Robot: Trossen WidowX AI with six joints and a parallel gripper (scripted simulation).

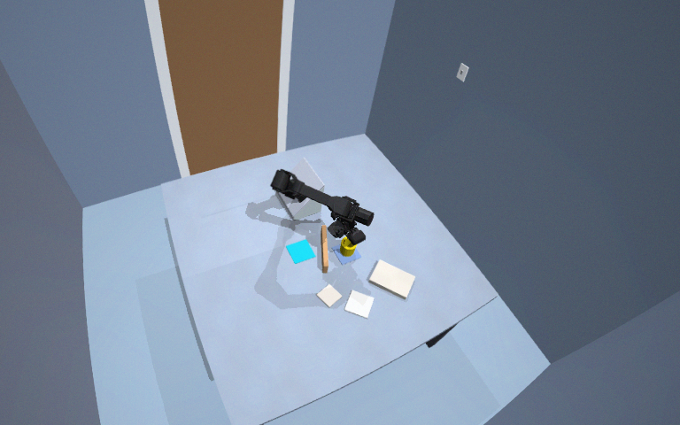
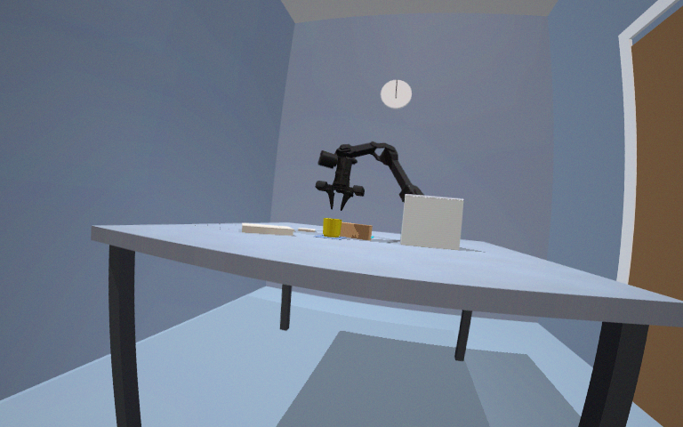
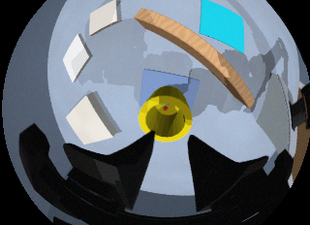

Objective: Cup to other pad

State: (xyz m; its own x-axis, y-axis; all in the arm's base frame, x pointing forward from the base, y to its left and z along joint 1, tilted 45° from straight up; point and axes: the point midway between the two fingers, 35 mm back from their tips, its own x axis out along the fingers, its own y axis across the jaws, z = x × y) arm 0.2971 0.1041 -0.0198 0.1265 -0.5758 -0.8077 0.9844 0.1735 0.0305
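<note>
Now: gripper tip 70 mm above the yellow cup and 10 mm to the right of it. Round my gripper tip: wooden bar 90 mm to the right, 90 mm below, 30 mm behind; then green marble 90 mm below, 20 mm ahead, 10 mm to the left; then cyan pad 190 mm to the right, 120 mm below, 70 mm behind.
</note>
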